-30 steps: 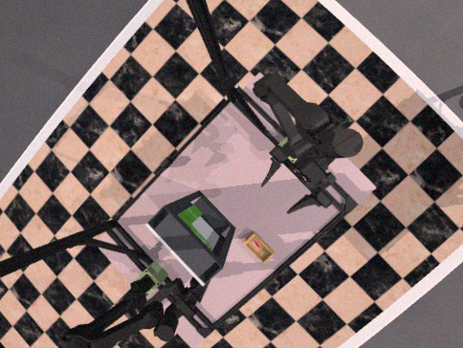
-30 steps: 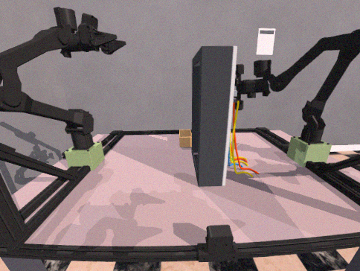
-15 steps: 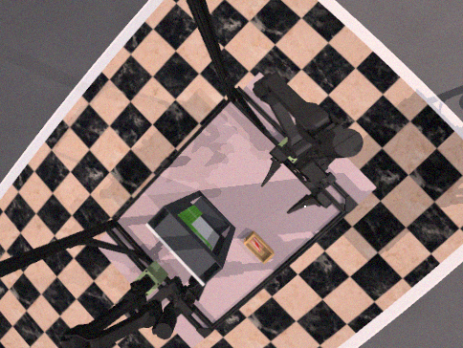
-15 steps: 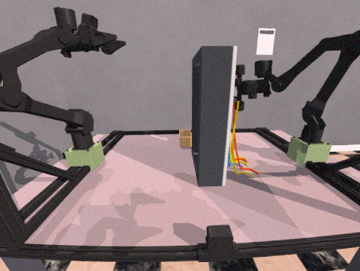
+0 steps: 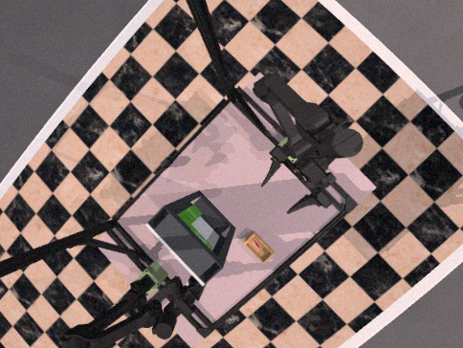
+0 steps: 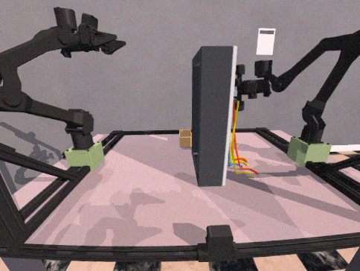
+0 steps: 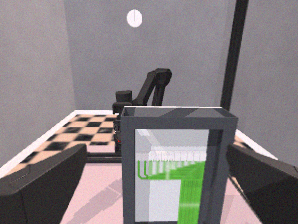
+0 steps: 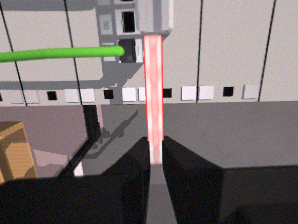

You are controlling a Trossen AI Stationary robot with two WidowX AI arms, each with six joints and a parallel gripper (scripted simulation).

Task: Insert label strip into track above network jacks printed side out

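Right now my right hand is 30 mm past the label strip and 20 mm to the right of it. From my right hand the other things lie so: rack panel: 150 mm behind, 80 mm below, 70 mm to the left.
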